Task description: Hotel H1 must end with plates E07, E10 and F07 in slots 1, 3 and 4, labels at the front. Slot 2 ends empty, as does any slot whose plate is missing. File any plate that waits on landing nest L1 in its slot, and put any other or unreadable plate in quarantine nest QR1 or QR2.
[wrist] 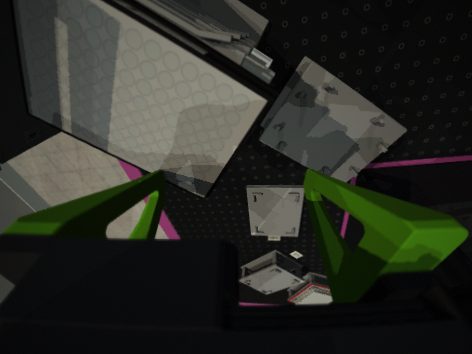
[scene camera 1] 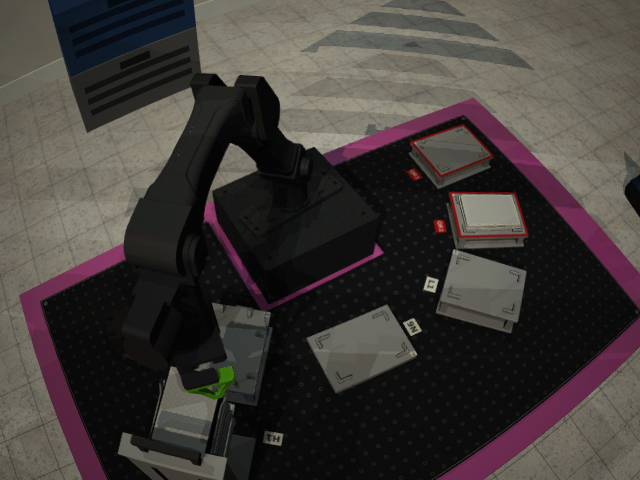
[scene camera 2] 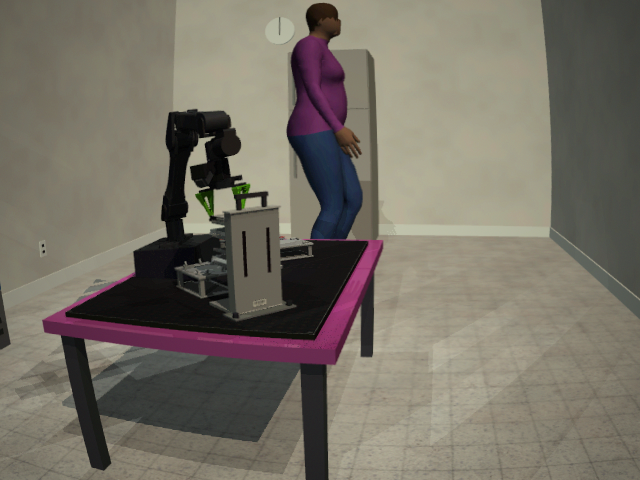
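Where they show: gripper, fingertip midpoint: [wrist: 235,177] [scene camera 1: 209,369]; arm's base, origin of the base link: [scene camera 1: 291,203] [scene camera 2: 176,242].
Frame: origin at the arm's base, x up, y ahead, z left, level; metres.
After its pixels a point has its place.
Hotel H1 [scene camera 1: 209,467] @(x 0.163, y 0.392, z -0.419 m) [scene camera 2: 255,284] @(x -0.021, y 0.354, z -0.470 m) stands at the table's near left in scene camera 1. A pale, ribbed-looking plate [scene camera 1: 183,413] @(x 0.138, y 0.298, z -0.402 m) [wrist: 150,85] @(x 0.138, y 0.278, z -0.399 m) lies on top at its upper level. Stacked edges [wrist: 220,36] @(x 0.130, y 0.239, z -0.407 m) show below it; their slots and labels are unreadable. My gripper [scene camera 1: 206,391] @(x 0.130, y 0.259, z -0.331 m) [scene camera 2: 225,211] @(x 0.130, y 0.259, z -0.331 m) [wrist: 235,177] @(x 0.130, y 0.259, z -0.331 m) is open and empty, above the hotel's inner end. One finger is hidden in scene camera 1. Landing nest L1 [scene camera 1: 485,284] @(x -0.043, y 0.348, z 0.195 m) [wrist: 272,280] @(x -0.043, y 0.342, z 0.187 m) bears no plate. A white plate [scene camera 1: 488,210] @(x -0.038, y 0.229, z 0.333 m) lies on nest QR1 [scene camera 1: 491,241] @(x -0.087, y 0.270, z 0.315 m). Nest QR2 [scene camera 1: 452,149] @(x -0.053, y 0.050, z 0.411 m) bears no plate.
A pegged stand [scene camera 1: 248,356] @(x -0.033, y 0.200, z -0.240 m) [scene camera 2: 201,271] @(x -0.033, y 0.164, z -0.286 m) [wrist: 335,125] @(x -0.033, y 0.157, z -0.271 m) is beside the hotel. Low nest N6 [scene camera 1: 361,348] @(x -0.081, y 0.286, z -0.061 m) [wrist: 275,210] @(x -0.081, y 0.280, z -0.071 m) lies between it and L1. The robot base [scene camera 1: 320,227] @(x 0.007, y 0.082, z 0.004 m) is at the table's back. The hotel handle [scene camera 1: 165,448] @(x 0.201, y 0.352, z -0.452 m) [scene camera 2: 251,195] @(x 0.195, y 0.352, z -0.459 m) rises at its outer end. A person [scene camera 2: 317,98] stands beyond the table.
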